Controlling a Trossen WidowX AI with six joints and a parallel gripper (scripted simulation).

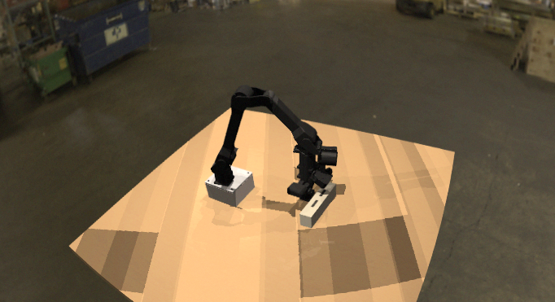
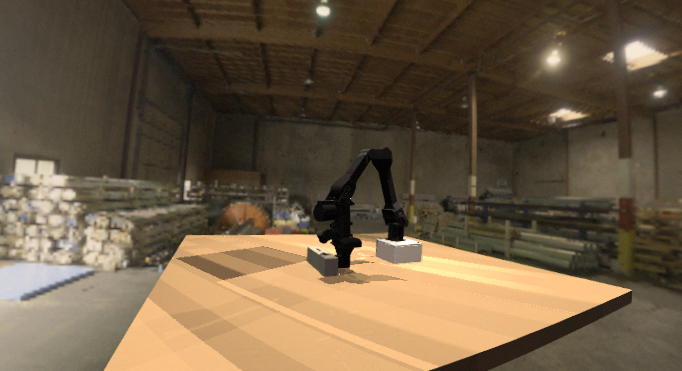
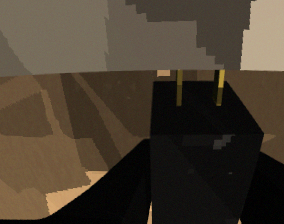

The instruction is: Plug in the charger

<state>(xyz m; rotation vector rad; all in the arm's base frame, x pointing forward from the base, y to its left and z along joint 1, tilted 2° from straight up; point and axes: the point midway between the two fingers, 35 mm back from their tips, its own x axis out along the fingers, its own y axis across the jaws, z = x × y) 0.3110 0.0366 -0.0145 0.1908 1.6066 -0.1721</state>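
My gripper tip is now 2 cm short of the black two-prong charger and 1 cm below it.
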